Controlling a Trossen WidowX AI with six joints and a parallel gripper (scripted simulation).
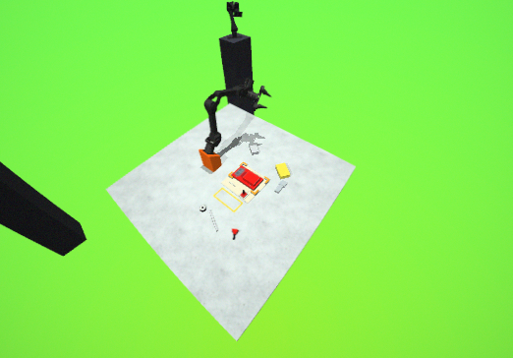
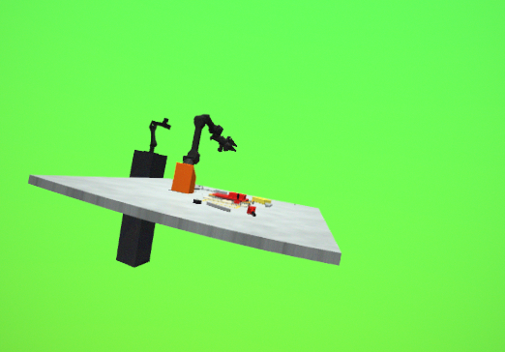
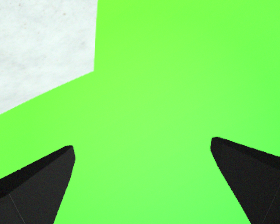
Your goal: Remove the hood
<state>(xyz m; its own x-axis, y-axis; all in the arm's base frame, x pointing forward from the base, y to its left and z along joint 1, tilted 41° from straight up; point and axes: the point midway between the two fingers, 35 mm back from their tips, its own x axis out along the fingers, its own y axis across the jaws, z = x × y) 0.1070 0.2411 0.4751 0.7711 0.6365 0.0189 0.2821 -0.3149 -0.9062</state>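
My gripper tip is 410 mm to the left of the red hood, 300 mm above it and 210 mm short of it. Round my gripper tip: wheel: 770 mm to the right, 330 mm below, 140 mm ahead; yellow block: 330 mm below, 310 mm ahead, 200 mm to the right.
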